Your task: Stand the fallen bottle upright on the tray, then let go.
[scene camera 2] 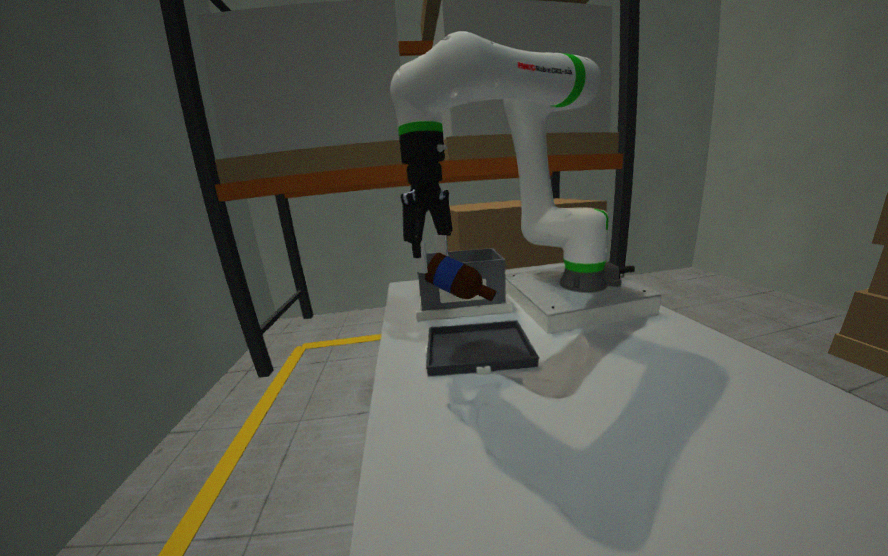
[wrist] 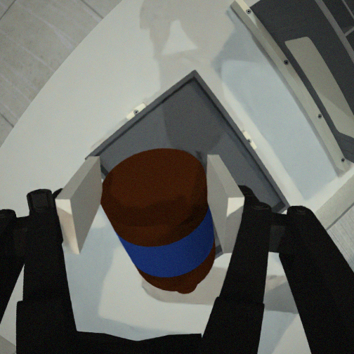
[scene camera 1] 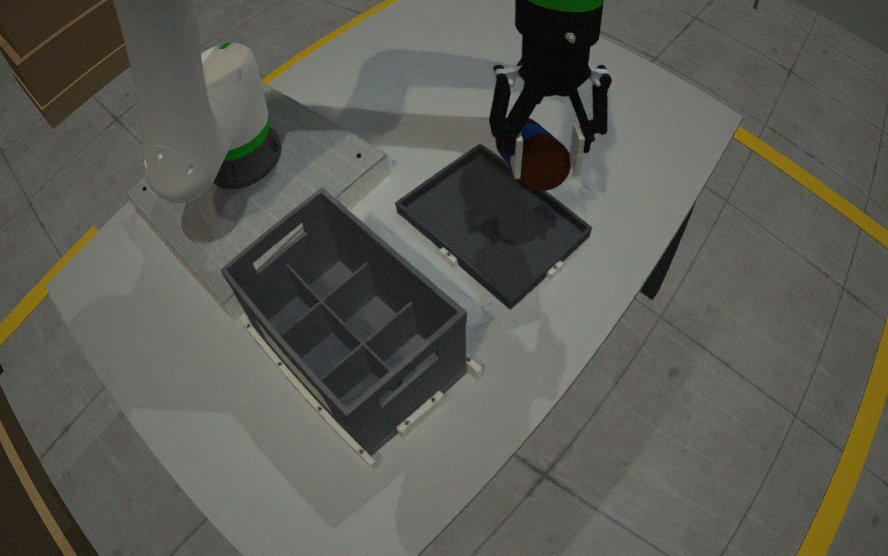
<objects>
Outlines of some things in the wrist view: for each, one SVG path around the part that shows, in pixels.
My gripper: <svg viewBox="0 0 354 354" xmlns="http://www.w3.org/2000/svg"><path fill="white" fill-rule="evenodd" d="M354 273L315 214L313 214L313 211L302 205L289 206L286 214L271 211L271 206L265 202L259 202L251 188L235 183L219 155L207 155L207 202L223 253L232 254L220 294L216 296L203 335L201 336L201 333L167 334L135 341L106 333L77 331L74 322L63 247L65 254L79 254L93 218L96 215L102 193L100 157L88 156L66 185L55 190L53 194L51 190L45 188L28 192L26 195L29 207L28 216L16 217L13 209L0 209L0 322L24 264L22 301L17 301L16 354L257 354L263 319L263 294L268 251L278 253L303 325L303 330L306 334L310 353L354 354Z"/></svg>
A brown bottle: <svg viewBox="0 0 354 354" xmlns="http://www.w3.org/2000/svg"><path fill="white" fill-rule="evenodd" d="M144 150L123 159L107 173L102 183L100 205L119 241L143 279L159 289L188 294L209 273L216 253L211 211L207 202L204 167L196 157L183 150L166 147Z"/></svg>
</objects>
